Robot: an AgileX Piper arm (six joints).
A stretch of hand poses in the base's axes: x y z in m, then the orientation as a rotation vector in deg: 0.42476, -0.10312, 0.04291, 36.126, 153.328, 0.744; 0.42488, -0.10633, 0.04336, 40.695, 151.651, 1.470; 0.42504, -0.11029, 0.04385, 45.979, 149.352, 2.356; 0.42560, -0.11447, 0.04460, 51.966, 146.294, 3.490; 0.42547, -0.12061, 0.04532, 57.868, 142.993, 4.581; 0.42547, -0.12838, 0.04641, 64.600, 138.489, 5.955; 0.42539, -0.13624, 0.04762, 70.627, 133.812, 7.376; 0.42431, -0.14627, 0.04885, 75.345, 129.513, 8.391; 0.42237, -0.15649, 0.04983, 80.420, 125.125, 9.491
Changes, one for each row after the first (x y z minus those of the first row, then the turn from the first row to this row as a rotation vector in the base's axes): 0.00012, -0.00321, 0.00045, 1.038, -0.758, -3.291; 0.00028, -0.00717, 0.00094, 2.252, -1.824, -7.177; 0.00084, -0.01135, 0.00169, 3.704, -3.260, -11.688; 0.00071, -0.01749, 0.00241, 5.143, -4.705, -16.246; 0.00071, -0.02526, 0.00350, 6.860, -6.751, -21.668; 0.00063, -0.03312, 0.00471, 8.544, -8.900, -26.737; -0.00045, -0.04315, 0.00594, 9.786, -10.931, -30.962; -0.00239, -0.05337, 0.00692, 11.235, -12.685, -35.498
